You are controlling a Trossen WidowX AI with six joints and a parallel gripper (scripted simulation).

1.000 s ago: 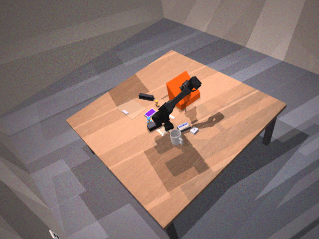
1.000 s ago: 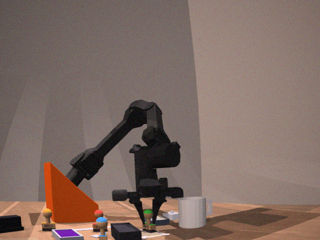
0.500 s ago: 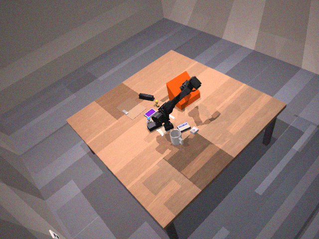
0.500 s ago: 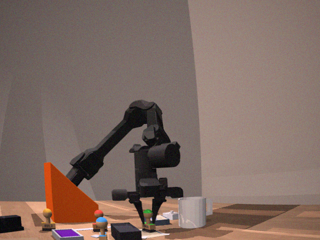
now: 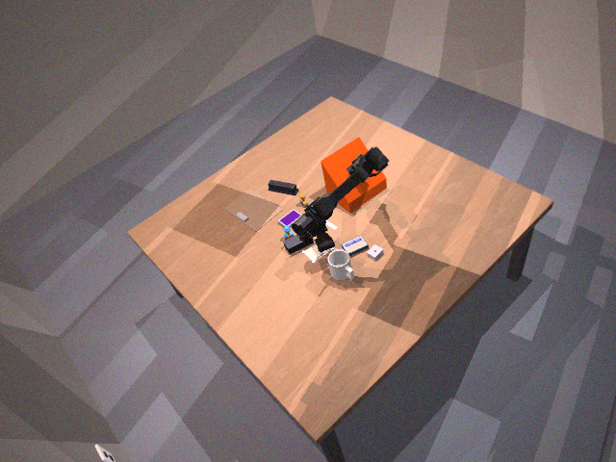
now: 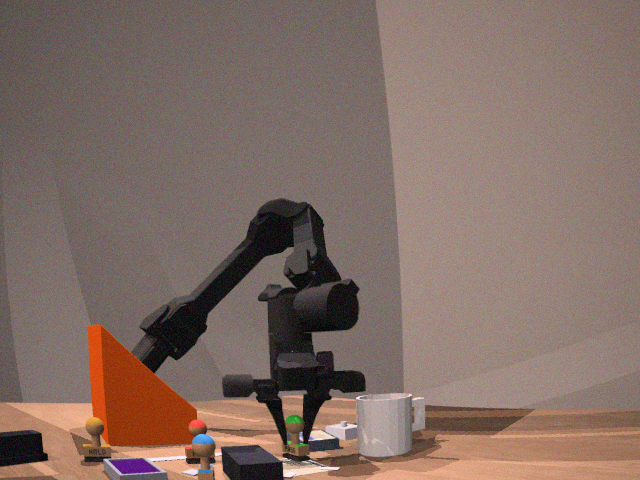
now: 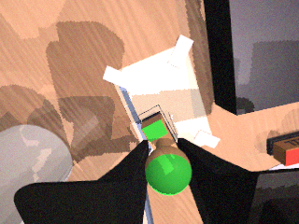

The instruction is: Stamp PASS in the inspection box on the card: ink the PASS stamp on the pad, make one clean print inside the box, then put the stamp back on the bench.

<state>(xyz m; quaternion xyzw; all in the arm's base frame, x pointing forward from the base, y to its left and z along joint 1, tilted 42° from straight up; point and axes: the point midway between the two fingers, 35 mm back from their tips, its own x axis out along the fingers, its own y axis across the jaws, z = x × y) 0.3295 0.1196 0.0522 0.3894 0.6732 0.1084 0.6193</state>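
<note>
Right now my gripper tip is 2 cm short of the white card, 1 cm to the left of it and 3 cm above it. Also, from my gripper tip: black box (5 cm ahead, 9 cm to the right, 1 cm below); blue tin (9 cm behind, 9 cm to the left, 2 cm below); green stamp (right at my gripper tip).
</note>
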